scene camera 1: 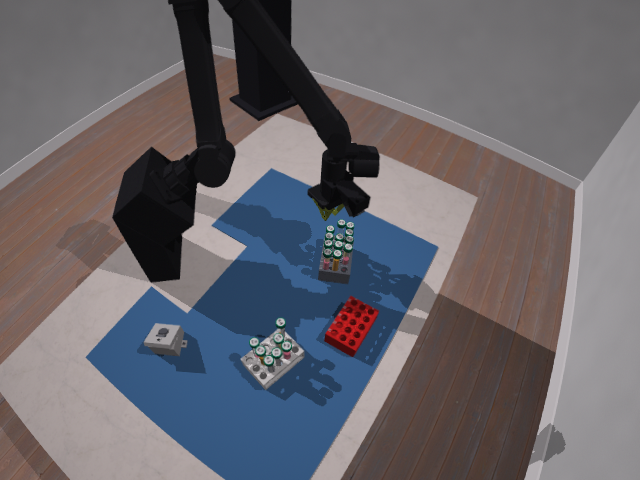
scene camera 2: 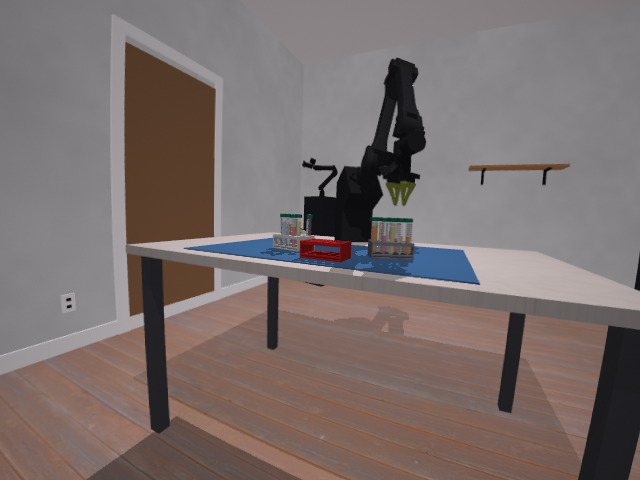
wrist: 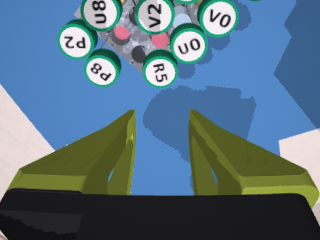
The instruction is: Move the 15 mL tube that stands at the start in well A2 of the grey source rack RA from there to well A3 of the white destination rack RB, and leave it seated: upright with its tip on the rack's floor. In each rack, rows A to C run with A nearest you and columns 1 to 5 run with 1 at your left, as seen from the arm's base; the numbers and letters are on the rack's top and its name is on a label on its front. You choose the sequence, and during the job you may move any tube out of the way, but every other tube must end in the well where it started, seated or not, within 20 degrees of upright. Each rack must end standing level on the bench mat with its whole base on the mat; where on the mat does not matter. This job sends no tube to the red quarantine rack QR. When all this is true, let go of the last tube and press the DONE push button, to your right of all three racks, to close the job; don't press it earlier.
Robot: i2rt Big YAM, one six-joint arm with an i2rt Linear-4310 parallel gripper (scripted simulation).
In view: my gripper [scene camera 2: 399,205], a white rack RB [scene camera 1: 296,351] and a grey done button box [scene camera 1: 170,344].
My gripper is seen too in the wrist view [wrist: 162,119]. The wrist view does not show the white rack RB: it is out of frame.
